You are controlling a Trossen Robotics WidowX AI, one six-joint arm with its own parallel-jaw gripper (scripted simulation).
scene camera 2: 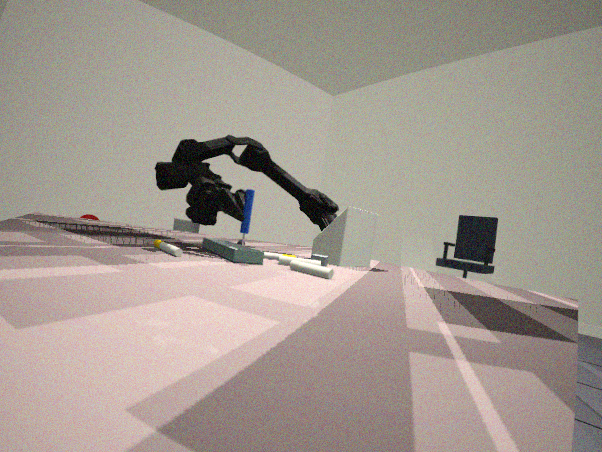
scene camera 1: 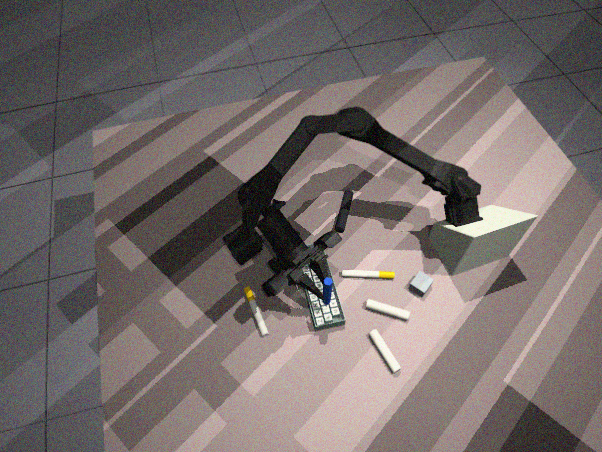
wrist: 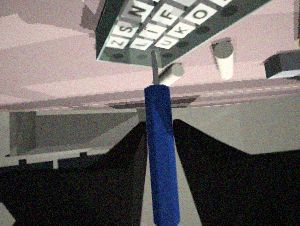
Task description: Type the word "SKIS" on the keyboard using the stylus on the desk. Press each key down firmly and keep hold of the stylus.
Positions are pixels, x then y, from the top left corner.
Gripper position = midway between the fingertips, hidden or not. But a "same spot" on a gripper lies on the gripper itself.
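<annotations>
Scene camera 1 shows my gripper (327, 295). Scene camera 2 and the wrist view show my gripper as well, and on the gripper (scene camera 2: 216, 211) and (wrist: 115, 182) are the same spot.
</annotations>
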